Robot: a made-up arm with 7 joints. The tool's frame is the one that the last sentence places.
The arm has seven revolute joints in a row. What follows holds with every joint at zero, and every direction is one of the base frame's. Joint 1 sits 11.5 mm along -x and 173 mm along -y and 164.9 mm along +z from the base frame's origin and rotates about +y. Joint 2 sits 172.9 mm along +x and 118.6 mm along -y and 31.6 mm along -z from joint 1 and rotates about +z. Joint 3 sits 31 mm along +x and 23.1 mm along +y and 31.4 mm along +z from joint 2 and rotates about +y. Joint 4 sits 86 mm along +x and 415.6 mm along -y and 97.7 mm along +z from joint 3 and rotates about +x. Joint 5 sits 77.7 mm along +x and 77 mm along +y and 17.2 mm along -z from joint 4 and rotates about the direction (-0.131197, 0.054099, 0.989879). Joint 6 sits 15.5 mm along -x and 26.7 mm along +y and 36.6 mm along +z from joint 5 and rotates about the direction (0.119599, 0.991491, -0.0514). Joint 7 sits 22.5 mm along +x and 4 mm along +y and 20.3 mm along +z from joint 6 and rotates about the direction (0.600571, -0.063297, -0.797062). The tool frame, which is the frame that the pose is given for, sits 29.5 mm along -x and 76.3 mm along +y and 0.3 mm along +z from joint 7; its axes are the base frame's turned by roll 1.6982, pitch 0.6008 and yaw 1.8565 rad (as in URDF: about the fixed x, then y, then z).
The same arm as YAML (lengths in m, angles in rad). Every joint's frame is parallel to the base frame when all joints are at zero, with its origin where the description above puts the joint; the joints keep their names.
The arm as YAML. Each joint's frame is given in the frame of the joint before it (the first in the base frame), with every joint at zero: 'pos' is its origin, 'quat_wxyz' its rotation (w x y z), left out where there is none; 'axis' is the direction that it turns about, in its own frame. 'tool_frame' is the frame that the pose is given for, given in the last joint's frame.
length_unit: m
angle_unit: rad
joints:
  - joint: joint 1
    pos: [-0.0115, -0.173, 0.1649]
    axis: [0.0, 1.0, 0.0]
  - joint: joint 2
    pos: [0.1729, -0.1186, -0.0316]
    axis: [0.0, 0.0, 1.0]
  - joint: joint 3
    pos: [0.031, 0.0231, 0.0314]
    axis: [0.0, 1.0, 0.0]
  - joint: joint 4
    pos: [0.086, -0.4156, 0.0977]
    axis: [1.0, 0.0, 0.0]
  - joint: joint 5
    pos: [0.0777, 0.077, -0.0172]
    axis: [-0.131197, 0.054099, 0.989879]
  - joint: joint 6
    pos: [-0.0155, 0.0267, 0.0366]
    axis: [0.119599, 0.991491, -0.0514]
  - joint: joint 7
    pos: [0.0225, 0.004, 0.0203]
    axis: [0.600571, -0.063297, -0.797062]
tool_frame:
  pos: [-0.0295, 0.0763, 0.0003]
  quat_wxyz: [0.555993, 0.273189, 0.691211, 0.372112]

